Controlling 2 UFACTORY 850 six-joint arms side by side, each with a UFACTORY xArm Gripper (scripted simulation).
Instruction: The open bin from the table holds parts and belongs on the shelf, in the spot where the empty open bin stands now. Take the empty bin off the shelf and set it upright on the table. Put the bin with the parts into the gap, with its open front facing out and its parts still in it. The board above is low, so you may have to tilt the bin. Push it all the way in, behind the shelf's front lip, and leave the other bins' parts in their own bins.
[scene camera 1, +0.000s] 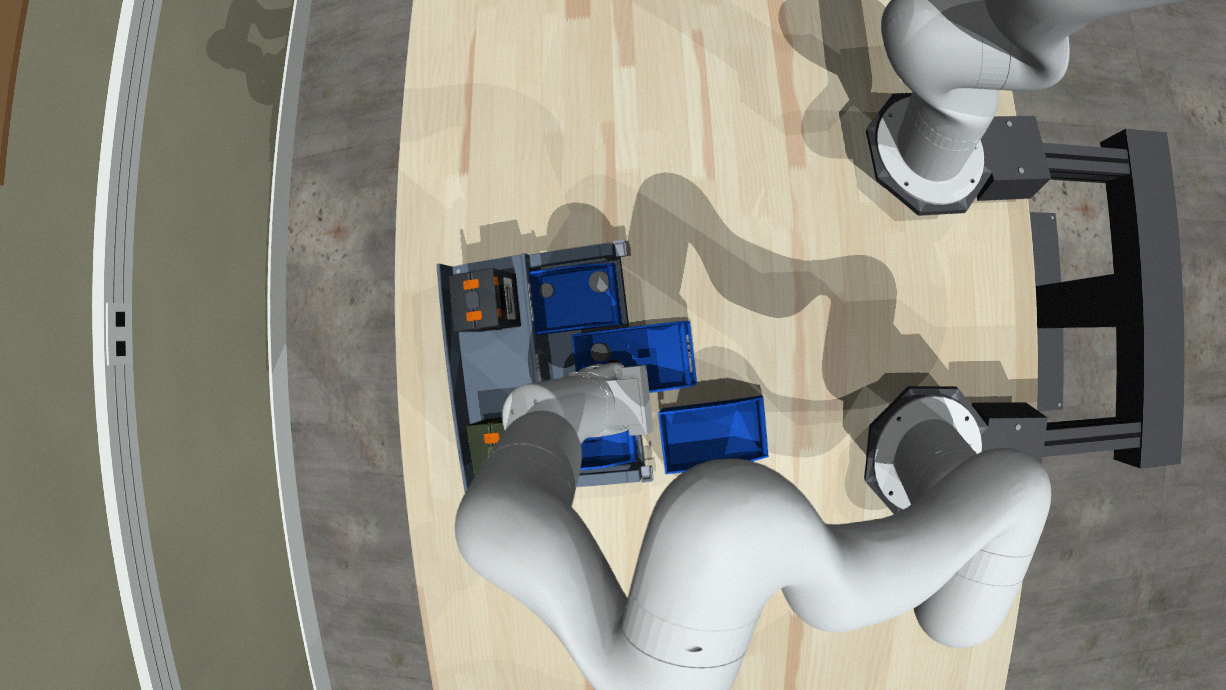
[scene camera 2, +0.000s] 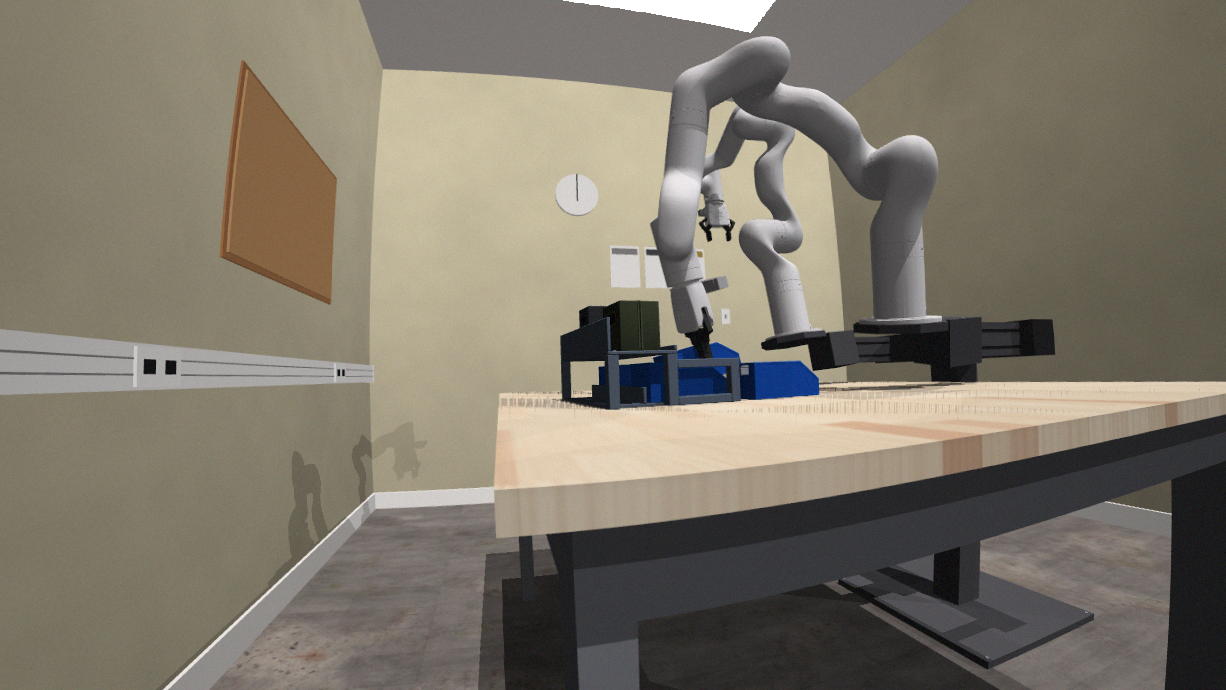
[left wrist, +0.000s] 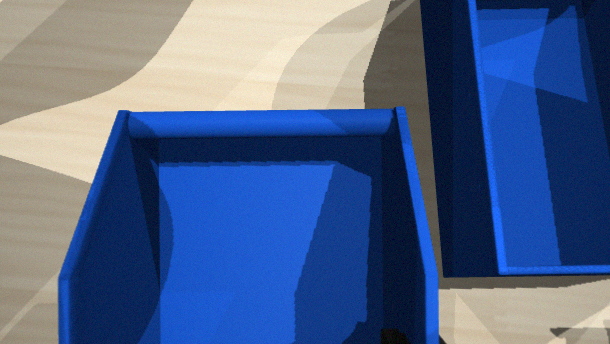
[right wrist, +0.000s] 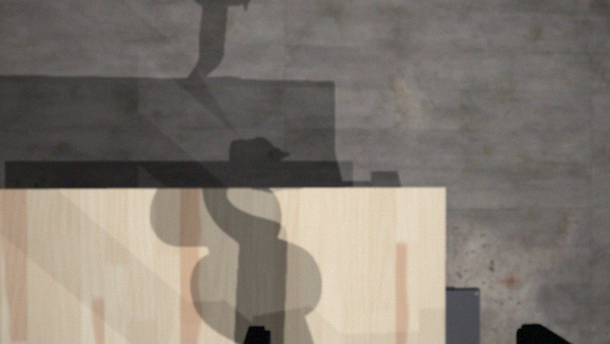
Scene:
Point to my left gripper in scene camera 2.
705, 360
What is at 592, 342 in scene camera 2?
A grey shelf.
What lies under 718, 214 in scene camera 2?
My right gripper.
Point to my left gripper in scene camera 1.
634, 391

